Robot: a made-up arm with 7 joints.
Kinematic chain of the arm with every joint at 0, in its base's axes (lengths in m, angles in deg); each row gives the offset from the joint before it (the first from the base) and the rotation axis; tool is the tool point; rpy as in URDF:
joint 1: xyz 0 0 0.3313 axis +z
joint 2: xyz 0 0 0 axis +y
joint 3: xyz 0 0 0.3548 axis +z
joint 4: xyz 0.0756 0 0 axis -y
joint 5: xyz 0.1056 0 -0.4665 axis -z
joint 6: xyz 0 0 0 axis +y
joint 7: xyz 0.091 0 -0.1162 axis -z
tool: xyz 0 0 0 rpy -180 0 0
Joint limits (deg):
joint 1: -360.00..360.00
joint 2: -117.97..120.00
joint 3: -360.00..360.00
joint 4: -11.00..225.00
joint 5: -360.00..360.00
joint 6: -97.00..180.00
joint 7: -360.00..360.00
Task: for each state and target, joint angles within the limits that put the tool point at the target. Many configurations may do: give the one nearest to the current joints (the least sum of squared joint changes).
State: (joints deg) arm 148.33 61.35 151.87 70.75 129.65 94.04 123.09
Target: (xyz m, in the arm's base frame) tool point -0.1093 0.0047 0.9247
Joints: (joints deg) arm 144.10 86.32 162.60 47.20 120.67 106.14 123.09
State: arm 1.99 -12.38 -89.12 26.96 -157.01 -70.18 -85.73
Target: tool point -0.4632 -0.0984 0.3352
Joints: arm -38.86 -21.97 -131.21 62.65 -166.42 -58.51 -85.73
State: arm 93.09 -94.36 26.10 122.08 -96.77 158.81 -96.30
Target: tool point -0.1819 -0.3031 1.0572
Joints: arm 78.26 -57.04 34.18 116.40 -101.19 134.49 -96.30
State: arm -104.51 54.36 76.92 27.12 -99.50 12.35 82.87
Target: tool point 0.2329 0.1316 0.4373
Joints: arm -112.99 84.59 95.04 2.27 -105.10 -12.93 82.87
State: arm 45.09 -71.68 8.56 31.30 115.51 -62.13 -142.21
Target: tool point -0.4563 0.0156 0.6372
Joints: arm 34.89 -112.28 48.48 64.06 108.97 -67.97 -142.21
